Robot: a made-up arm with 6 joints. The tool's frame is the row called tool. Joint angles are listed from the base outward.
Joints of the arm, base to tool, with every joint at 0 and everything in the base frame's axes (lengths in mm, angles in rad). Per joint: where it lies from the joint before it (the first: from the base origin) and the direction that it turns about. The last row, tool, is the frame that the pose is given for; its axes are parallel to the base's.
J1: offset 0 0 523 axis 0 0 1
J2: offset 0 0 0 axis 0 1 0
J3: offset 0 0 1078 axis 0 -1 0
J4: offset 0 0 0 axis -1 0 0
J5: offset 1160 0 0 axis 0 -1 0
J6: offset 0 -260 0 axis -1 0 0
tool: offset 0 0 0
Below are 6 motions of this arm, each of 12 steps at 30 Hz.
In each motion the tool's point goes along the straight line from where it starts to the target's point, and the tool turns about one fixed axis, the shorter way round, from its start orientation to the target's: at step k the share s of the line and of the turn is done. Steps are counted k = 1, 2, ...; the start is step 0. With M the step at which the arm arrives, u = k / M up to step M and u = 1 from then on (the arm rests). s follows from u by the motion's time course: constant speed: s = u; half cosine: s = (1 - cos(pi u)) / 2; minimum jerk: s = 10 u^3 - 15 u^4 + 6 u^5.
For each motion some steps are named. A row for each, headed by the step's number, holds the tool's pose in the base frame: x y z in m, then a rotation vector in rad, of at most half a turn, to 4 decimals.
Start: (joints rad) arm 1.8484 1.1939 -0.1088 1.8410 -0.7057 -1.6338
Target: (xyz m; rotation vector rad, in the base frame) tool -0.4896 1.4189 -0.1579 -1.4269 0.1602 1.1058
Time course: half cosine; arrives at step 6
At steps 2, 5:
2: -0.4913 1.4593 -0.1388 -1.3606 0.1890 1.1197
5: -0.4898 1.4225 -0.1562 -1.4210 0.1628 1.1071

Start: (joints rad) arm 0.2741 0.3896 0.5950 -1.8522 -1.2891 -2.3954
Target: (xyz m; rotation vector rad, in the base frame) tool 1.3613 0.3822 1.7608 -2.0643 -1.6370 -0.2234
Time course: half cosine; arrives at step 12
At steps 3, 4, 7, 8, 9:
3: 1.4941 0.4840 1.5487 -1.6441 -1.8199 0.2791
4: 1.4780 0.4717 1.5744 -1.6988 -1.8038 0.2206
7: 1.4190 0.4264 1.6687 -1.8908 -1.7307 0.0002
8: 1.4002 0.4120 1.6987 -1.9489 -1.7026 -0.0717
9: 1.3841 0.3997 1.7244 -1.9975 -1.6767 -0.1341

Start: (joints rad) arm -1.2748 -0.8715 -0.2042 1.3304 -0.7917 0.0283
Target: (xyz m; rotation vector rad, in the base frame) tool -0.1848 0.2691 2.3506 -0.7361 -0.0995 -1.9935
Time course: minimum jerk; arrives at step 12
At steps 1, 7, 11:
1: -0.0802 0.0501 2.1342 -0.8827 0.8230 -2.0251
7: -0.1484 0.1928 2.2752 -0.7964 0.2165 -2.0310
11: -0.1843 0.2680 2.3495 -0.7371 -0.0949 -1.9942

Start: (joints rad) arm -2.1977 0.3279 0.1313 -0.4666 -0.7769 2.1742
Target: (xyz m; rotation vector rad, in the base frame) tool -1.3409 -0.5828 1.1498 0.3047 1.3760 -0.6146
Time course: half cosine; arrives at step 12
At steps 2, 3, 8, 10, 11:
2: -1.0655 -1.0166 1.1988 -0.3230 1.4816 -0.7479
3: -1.0889 -0.9797 1.1946 -0.2685 1.4759 -0.7380
8: -1.2671 -0.6990 1.1629 0.1392 1.4127 -0.6539
10: -1.3211 -0.6139 1.1533 0.2606 1.3864 -0.6254
11: -1.3359 -0.5907 1.1507 0.2935 1.3787 -0.6174

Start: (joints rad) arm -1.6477 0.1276 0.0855 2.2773 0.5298 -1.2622
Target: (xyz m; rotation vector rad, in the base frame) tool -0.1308 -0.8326 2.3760 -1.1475 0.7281 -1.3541
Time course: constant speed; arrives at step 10
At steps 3, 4, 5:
3: 0.0084 -1.1693 1.9315 -0.7436 0.8156 -1.0736
4: -0.0115 -1.1212 1.9950 -0.8008 0.8056 -1.1147
5: -0.0314 -1.0731 2.0585 -0.8581 0.7948 -1.1554

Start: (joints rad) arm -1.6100 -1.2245 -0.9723 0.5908 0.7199 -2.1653
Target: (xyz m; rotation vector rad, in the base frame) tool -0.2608 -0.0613 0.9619 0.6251 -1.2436 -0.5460
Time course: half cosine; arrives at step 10
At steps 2, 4, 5, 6, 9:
2: -0.2227 -0.0643 1.2845 0.6864 -1.1975 -0.3889
4: -0.2332 -0.0635 1.1954 0.6699 -1.2107 -0.4323
5: -0.2397 -0.0630 1.1402 0.6595 -1.2187 -0.4591
6: -0.2462 -0.0625 1.0851 0.6490 -1.2266 -0.4860
9: -0.2598 -0.0614 0.9706 0.6268 -1.2424 -0.5417

